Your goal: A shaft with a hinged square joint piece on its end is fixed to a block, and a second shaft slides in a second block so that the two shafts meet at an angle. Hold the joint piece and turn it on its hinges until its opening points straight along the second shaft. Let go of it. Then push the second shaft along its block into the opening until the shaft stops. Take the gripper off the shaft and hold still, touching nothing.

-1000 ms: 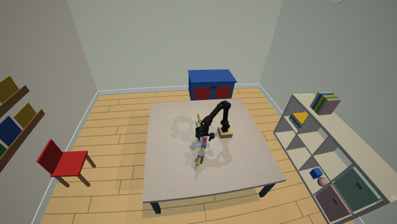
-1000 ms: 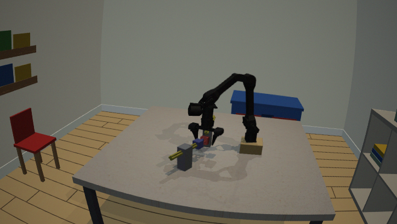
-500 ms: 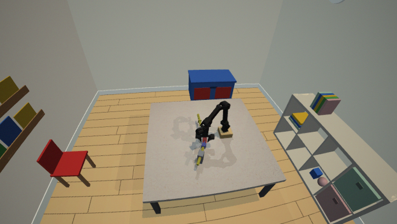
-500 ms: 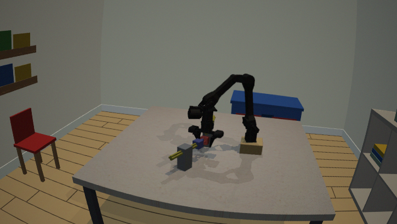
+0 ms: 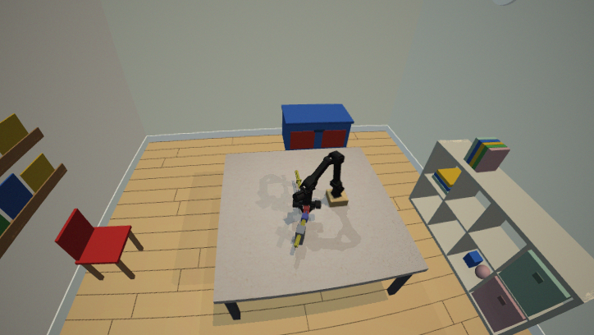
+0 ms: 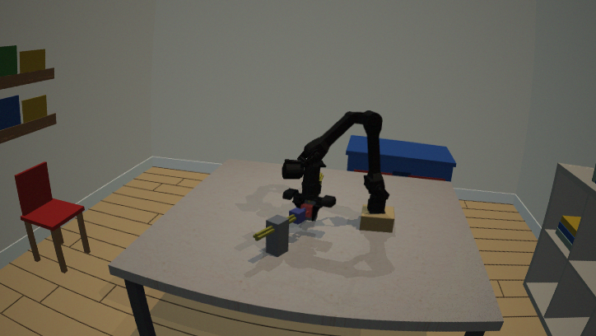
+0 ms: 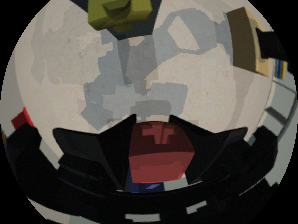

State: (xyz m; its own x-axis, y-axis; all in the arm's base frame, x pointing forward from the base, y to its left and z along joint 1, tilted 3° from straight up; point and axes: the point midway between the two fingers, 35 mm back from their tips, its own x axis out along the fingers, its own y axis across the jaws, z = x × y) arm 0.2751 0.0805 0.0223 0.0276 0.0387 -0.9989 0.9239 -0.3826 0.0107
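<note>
My gripper tip is 40 mm below the red joint piece and 10 mm to the right of it.
</note>
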